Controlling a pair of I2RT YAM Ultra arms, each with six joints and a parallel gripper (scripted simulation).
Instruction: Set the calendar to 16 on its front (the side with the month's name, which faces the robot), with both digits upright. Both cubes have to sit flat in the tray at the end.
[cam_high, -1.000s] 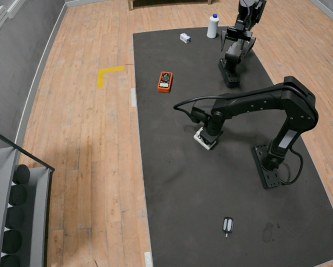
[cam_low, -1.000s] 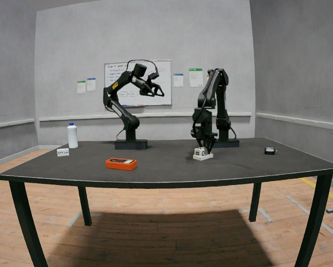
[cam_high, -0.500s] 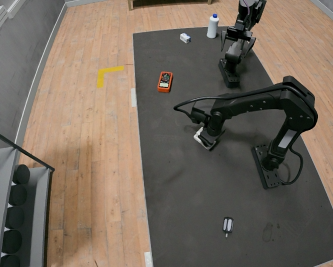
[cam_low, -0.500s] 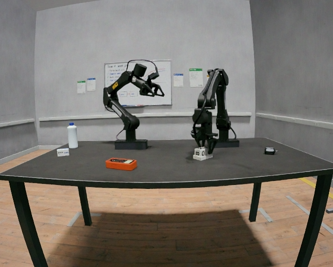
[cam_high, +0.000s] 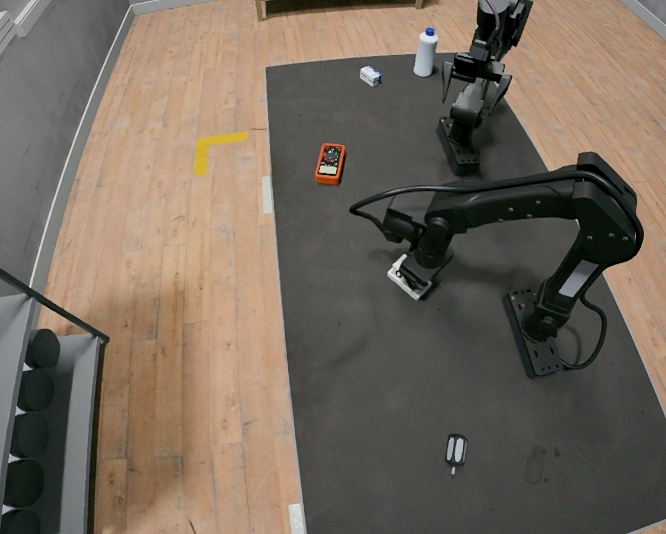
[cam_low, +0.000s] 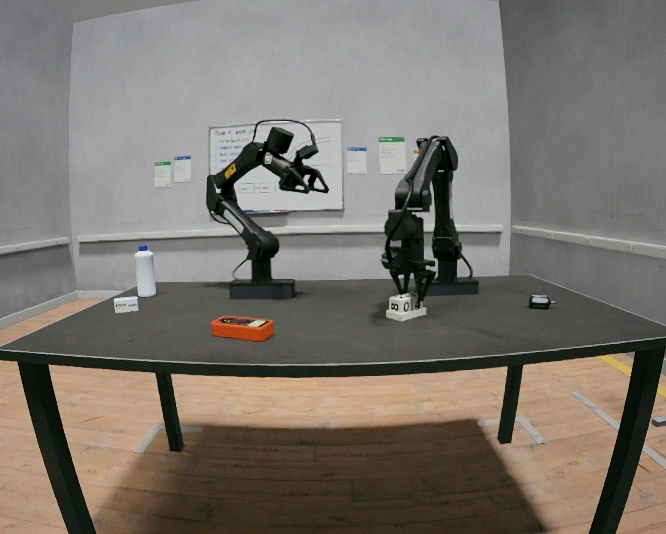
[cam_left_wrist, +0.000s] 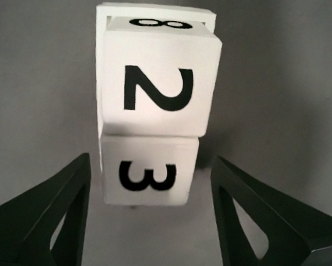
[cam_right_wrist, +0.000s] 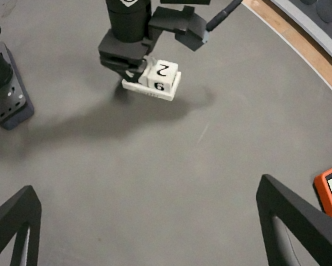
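Now: left hand 1 cm short of the white tray, 2 cm to the left of it and 4 cm above it. Also, from my left hand: white bottle: 25 cm behind, 83 cm to the right, 3 cm above.
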